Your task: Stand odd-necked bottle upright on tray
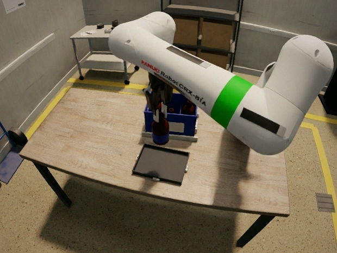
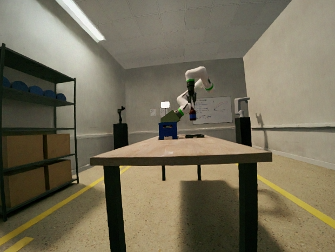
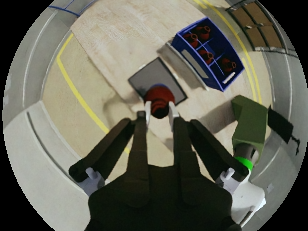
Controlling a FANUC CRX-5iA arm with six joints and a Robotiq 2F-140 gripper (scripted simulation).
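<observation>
My hand is 9 cm above the bottle. Also, from my hand: dark tray 34 cm below; then blue crate 28 cm to the right, 27 cm below.
</observation>
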